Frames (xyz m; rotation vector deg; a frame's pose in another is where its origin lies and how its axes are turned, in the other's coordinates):
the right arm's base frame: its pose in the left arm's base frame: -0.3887 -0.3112 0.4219 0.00 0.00 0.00
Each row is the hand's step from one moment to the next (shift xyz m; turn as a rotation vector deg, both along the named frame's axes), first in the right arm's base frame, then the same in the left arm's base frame.
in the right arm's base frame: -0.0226 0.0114 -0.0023 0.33 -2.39 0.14
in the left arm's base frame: -0.0226 0.0114 -0.0023 0.33 -2.39 0.14
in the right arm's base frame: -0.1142 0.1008 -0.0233 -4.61 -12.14 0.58
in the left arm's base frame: -0.1142 0.1008 -0.0233 -4.61 -12.14 0.58
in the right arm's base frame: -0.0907 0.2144 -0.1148 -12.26 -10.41 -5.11
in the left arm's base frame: -0.0907 0.2144 -0.1148 -12.26 -10.41 -5.11
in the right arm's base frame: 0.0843 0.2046 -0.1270 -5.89 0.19 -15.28
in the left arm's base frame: 0.0843 0.2046 -0.1270 -5.89 0.19 -15.28
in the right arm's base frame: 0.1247 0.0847 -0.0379 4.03 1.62 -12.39
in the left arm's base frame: 0.1247 0.0847 -0.0379 4.03 1.62 -12.39
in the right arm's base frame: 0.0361 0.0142 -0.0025 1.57 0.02 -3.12
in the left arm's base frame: 0.0361 0.0142 -0.0025 1.57 0.02 -3.12
